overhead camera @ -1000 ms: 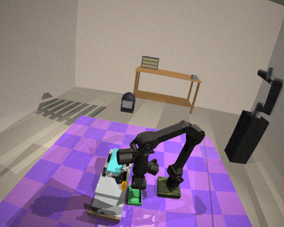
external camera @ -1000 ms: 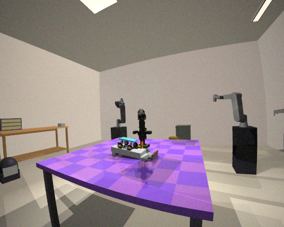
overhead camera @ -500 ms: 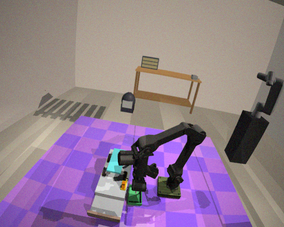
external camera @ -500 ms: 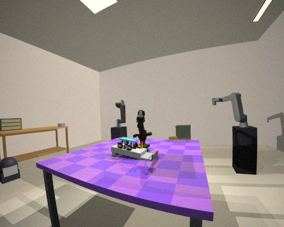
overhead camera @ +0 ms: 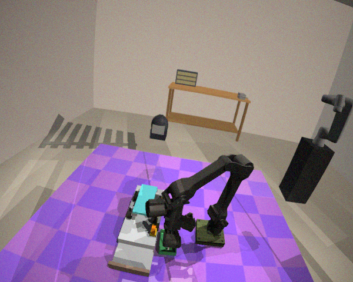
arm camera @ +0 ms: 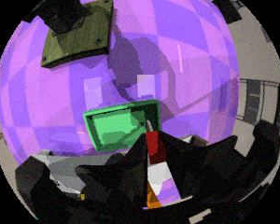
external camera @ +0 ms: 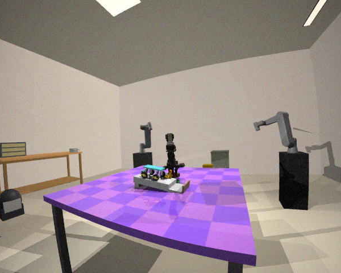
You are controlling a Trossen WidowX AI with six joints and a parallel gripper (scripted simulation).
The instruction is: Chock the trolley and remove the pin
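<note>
Right now the green tray is 10 mm ahead of my gripper tip, 30 mm to the right of it and 60 mm below it. Round my gripper tip: grey ramp 140 mm ahead, 120 mm to the right, 10 mm below; brown stop bar 120 mm ahead, 140 mm to the left, 20 mm below; red-headed stop pin right at my gripper tip.
</note>
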